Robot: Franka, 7 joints.
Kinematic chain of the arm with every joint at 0, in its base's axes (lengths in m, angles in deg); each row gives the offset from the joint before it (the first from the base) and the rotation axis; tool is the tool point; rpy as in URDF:
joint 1: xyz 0 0 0.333 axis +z
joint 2: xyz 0 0 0 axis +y
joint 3: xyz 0 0 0.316 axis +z
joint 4: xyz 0.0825 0 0 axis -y
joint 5: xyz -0.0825 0 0.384 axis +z
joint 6: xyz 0 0 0 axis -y
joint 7: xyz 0.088 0 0 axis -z
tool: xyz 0 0 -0.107 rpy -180 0 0
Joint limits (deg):
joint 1: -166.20..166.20
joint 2: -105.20..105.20
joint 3: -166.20..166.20
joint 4: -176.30..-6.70
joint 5: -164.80..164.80
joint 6: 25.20..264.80
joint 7: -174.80..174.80
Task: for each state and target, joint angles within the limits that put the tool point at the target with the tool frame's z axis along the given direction. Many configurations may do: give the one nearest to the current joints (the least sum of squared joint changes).
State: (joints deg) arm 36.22 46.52 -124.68 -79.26 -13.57 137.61 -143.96
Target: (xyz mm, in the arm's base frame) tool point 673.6 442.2 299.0 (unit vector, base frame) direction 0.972 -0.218 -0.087
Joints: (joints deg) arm 72.04 83.60 -80.03 -69.62 -15.85 163.75 -143.96
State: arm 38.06 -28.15 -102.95 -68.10 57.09 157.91 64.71
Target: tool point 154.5 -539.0 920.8 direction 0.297 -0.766 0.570
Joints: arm 73.49 -29.92 -98.94 -50.20 34.91 200.20 64.71
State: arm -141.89 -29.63 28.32 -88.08 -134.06 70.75 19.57
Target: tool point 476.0 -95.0 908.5 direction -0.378 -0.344 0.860
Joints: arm -108.25 -32.59 70.48 -81.21 -118.40 96.71 19.57
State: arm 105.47 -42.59 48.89 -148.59 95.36 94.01 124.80
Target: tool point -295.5 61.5 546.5 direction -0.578 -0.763 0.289
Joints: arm 120.65 -56.60 19.28 -162.96 118.83 69.91 124.80
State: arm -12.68 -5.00 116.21 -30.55 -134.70 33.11 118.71
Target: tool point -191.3 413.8 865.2 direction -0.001 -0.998 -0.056
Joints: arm -44.79 -42.10 105.58 -38.03 -139.68 25.20 118.71
